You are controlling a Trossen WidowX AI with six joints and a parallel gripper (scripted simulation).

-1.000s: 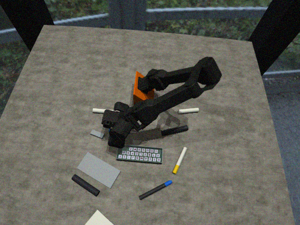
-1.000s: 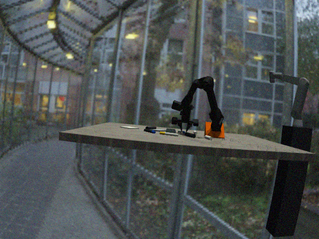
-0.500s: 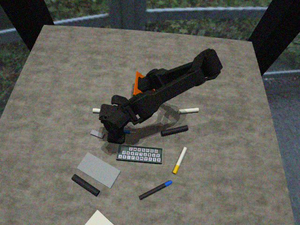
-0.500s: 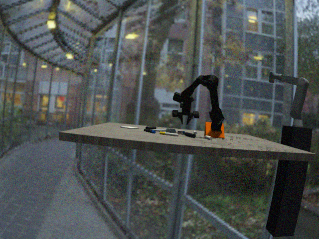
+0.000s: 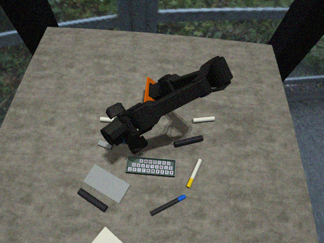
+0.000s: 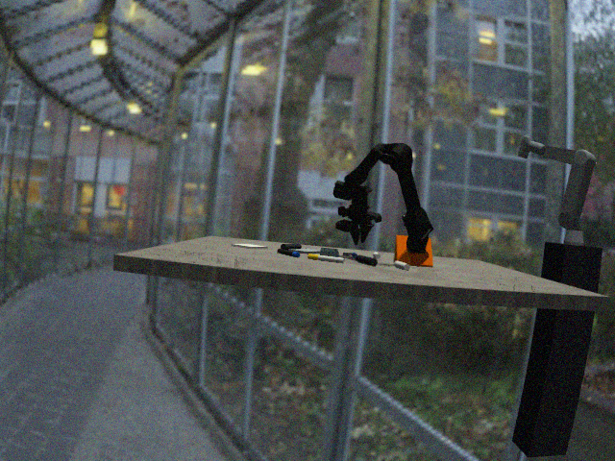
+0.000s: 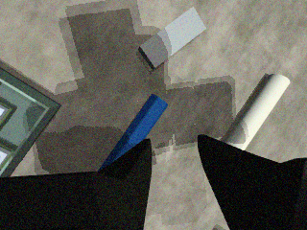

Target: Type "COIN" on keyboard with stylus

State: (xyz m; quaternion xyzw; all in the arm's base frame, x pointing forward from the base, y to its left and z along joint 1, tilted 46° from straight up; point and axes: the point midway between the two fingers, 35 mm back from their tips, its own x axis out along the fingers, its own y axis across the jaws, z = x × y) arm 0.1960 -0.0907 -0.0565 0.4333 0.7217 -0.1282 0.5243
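My gripper tip is now 20 mm short of the blue stylus, 50 mm to the right of it and 40 mm above it. Round my gripper tip: stylus tip (20 mm ahead, 90 mm to the left, 40 mm below); then grey flat pad (180 mm ahead, 50 mm to the right, 50 mm below); then grey block (30 mm ahead, 70 mm to the right, 50 mm below).
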